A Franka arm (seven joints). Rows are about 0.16 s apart.
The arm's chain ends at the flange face. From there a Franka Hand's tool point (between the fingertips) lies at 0.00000 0.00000 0.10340 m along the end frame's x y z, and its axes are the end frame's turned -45 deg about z.
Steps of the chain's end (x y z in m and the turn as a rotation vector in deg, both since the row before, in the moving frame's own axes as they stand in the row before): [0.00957 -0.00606 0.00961 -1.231 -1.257 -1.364]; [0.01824 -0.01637 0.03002 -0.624 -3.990 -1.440]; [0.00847 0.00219 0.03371 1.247 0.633 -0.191]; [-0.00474 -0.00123 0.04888 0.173 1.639 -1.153]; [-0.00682 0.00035 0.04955 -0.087 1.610 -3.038]
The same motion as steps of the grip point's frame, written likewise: [0.00788 0.00249 0.00956 0.018 -1.759 -1.364]; [0.01854 -0.00290 0.02976 2.380 -3.263 -1.440]; [0.00684 0.00675 0.03368 0.434 1.329 -0.191]; [-0.00015 -0.00237 0.04884 -1.037 1.281 -1.153]; [-0.00307 -0.00246 0.04951 -1.200 1.077 -3.038]
